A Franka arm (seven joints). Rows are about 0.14 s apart.
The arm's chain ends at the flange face. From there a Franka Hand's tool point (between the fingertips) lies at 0.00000 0.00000 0.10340 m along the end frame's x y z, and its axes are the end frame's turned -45 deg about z.
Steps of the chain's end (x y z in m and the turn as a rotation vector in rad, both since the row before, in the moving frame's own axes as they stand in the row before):
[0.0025, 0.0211, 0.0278, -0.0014, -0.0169, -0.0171]
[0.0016, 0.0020, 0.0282, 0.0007, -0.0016, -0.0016]
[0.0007, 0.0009, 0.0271, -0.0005, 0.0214, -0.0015]
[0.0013, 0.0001, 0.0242, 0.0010, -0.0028, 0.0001]
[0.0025, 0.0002, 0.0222, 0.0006, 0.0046, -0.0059]
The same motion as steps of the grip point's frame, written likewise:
[-0.0145, 0.0156, 0.0278, 0.0110, -0.0129, -0.0171]
[-0.0003, 0.0024, 0.0282, 0.0016, -0.0006, -0.0016]
[0.0014, 0.0027, 0.0271, -0.0155, 0.0148, -0.0015]
[0.0007, 0.0007, 0.0242, 0.0027, -0.0013, 0.0001]
[0.0020, 0.0022, 0.0222, -0.0028, 0.0037, -0.0059]

